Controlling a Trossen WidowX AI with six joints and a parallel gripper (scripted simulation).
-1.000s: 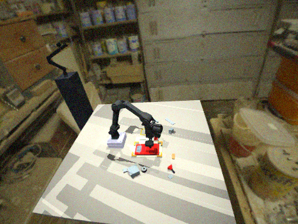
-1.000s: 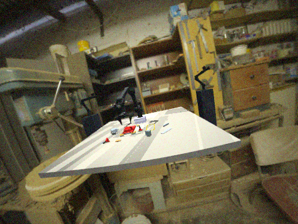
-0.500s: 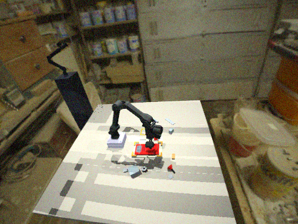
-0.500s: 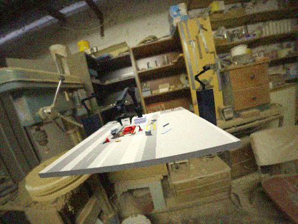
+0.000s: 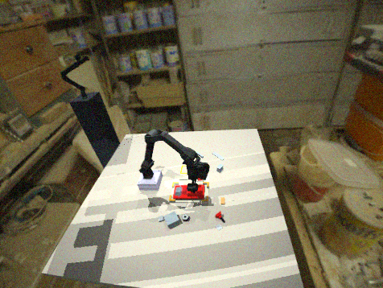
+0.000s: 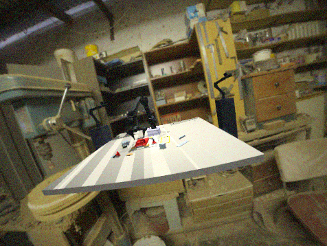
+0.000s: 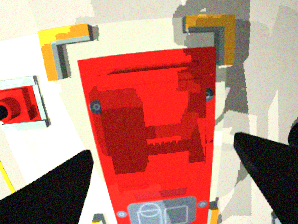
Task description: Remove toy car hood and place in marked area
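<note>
Now: gripper tip 30 mm above the red hood. The rest, counted from my gripper tip: small wheel: 40 mm behind, 180 mm to the right, 60 mm below.
</note>
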